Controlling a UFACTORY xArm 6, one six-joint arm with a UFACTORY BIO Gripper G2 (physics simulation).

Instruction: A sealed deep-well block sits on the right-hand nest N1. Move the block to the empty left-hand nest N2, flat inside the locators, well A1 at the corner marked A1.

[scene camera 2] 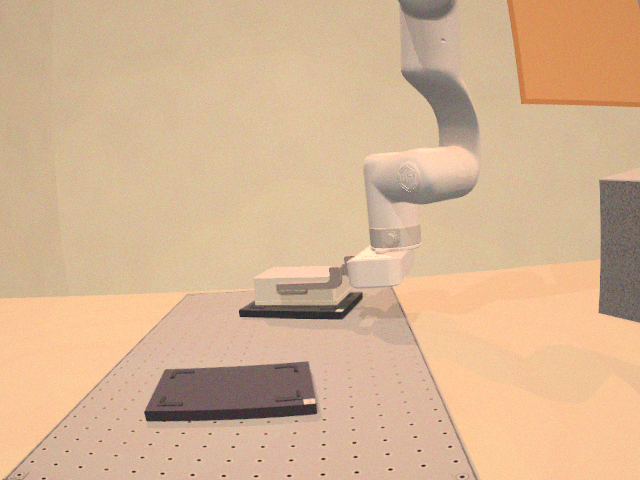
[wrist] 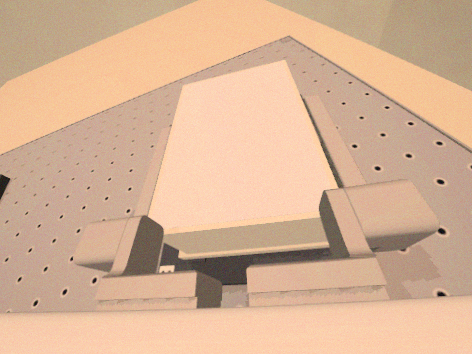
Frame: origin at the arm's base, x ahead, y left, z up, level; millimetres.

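Where they show: hand, tool point: (scene camera 2: 302, 281) (wrist: 238, 142).
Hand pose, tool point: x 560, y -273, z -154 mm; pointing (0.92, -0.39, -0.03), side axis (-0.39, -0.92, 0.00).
Note:
After its pixels a point has its place.
The pale sealed deep-well block (scene camera 2: 294, 272) @[z -138, x 571, y -272 mm] (wrist: 241, 168) @[z -137, x 527, y -263 mm] sits level on the far black nest (scene camera 2: 294, 312) @[z -186, x 579, y -215 mm] (wrist: 224, 268) @[z -184, x 502, y -229 mm], or just above it; I cannot tell whether it touches. My gripper (scene camera 2: 291, 284) (wrist: 238, 114) @[z -154, x 560, y -273 mm] is shut on the block, with one long finger along each long side. The arm reaches in from the right. The near black nest (scene camera 2: 232, 390) @[z -184, x 660, y 77 mm] lies empty, with its corner locators showing. Each nest has a small white label at one corner: on the far nest (scene camera 2: 339, 311) @[z -184, x 516, y -191 mm] (wrist: 166, 269) @[z -184, x 519, y -195 mm] and on the near nest (scene camera 2: 310, 401) @[z -184, x 587, y 121 mm]. I cannot read the labels.
Both nests lie on a grey perforated breadboard (scene camera 2: 366, 405) @[z -196, x 536, y 119 mm] (wrist: 101, 168) @[z -196, x 666, y -136 mm] set in a tan table (scene camera 2: 499, 357) @[z -208, x 357, y 21 mm]. An orange panel (scene camera 2: 537, 48) hangs at the upper right, behind the arm.

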